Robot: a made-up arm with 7 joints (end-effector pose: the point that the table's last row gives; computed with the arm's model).
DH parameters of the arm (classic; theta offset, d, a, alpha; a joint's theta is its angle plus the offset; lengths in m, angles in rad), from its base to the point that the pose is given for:
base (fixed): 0 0 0 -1.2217
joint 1: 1.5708 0 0 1.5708
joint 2: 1.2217 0 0 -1.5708
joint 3: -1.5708 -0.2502 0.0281 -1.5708
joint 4: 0 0 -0.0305 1.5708
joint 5: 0 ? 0 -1.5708
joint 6: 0 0 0 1.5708
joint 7: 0 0 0 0
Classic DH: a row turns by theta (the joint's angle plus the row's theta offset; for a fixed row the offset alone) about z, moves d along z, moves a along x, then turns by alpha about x.
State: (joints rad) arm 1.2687 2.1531 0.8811 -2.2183 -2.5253 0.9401 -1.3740
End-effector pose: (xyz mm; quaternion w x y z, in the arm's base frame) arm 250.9 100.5 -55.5 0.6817 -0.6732 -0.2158 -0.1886
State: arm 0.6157 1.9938 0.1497 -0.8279 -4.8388 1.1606 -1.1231
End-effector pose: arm 191.0 433.5 94.0 0.8918 0.3409 0.1971 -0.2228
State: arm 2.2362 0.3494 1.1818 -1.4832 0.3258 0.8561 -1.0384
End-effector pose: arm -302.6 204.3 185.5 0.6036 0.3171 0.7315 -0.0016
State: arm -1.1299 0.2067 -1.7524 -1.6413 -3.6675 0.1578 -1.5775
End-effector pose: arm 178.2 -244.3 -238.2 0.4654 -0.4809 -0.2710 -0.6919
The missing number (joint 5, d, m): -0.2515
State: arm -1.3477 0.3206 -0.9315 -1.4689 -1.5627 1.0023 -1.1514
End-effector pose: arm 328.6 -247.7 9.7 0.1087 -0.9689 0.1514 0.1626
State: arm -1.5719 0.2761 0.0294 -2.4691 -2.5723 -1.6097 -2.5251
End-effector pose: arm 72.5 -70.6 196.3 0.4505 -0.3188 -0.7799 -0.2951
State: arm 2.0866 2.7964 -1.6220 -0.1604 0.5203 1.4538 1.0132
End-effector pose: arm 316.2 390.7 -46.2 0.3745 -0.6536 -0.0110 0.6576
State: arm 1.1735 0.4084 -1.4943 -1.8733 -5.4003 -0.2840 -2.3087
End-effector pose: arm -195.0 -212.1 -188.8 0.6188 -0.1531 -0.5285 -0.5607
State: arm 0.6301 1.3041 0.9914 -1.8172 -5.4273 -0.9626 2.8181
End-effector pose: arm 161.8 307.4 71.6 0.2835 -0.8805 -0.3744 0.0649
